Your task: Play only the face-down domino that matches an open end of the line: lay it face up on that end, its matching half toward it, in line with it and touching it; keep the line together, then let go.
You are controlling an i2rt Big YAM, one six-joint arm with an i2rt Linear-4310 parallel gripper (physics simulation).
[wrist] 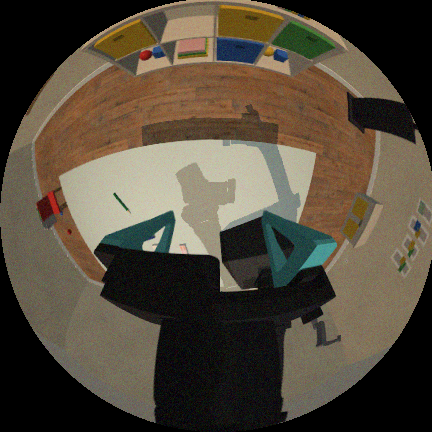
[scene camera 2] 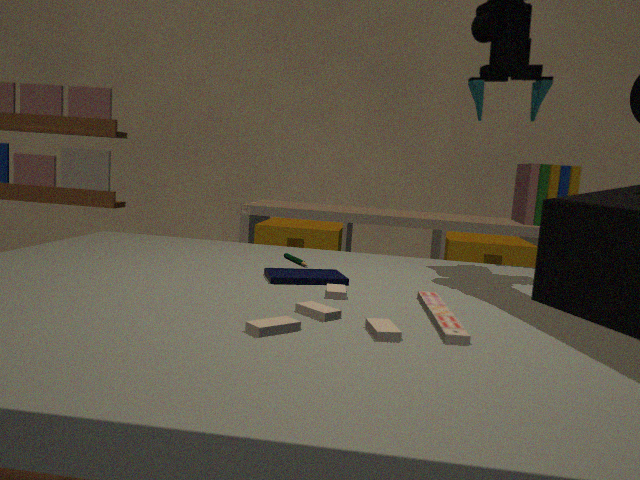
I see my gripper (scene camera 2: 505, 121).
My gripper shows as well in the wrist view (wrist: 217, 215).
